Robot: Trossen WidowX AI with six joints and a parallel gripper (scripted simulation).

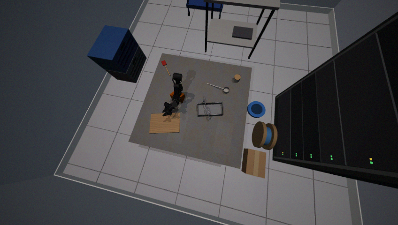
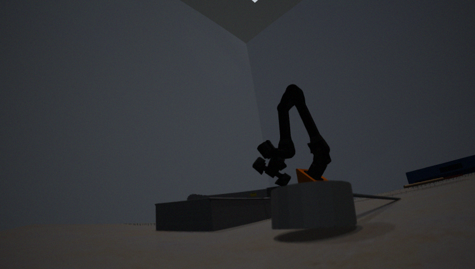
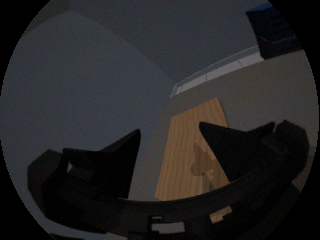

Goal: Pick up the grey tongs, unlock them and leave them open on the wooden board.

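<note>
The roasting tin is 470 mm ahead of my gripper tip, 260 mm to the left of it and 150 mm below it. Also, from my gripper tip: wooden board: 170 mm below, 60 mm to the right.
</note>
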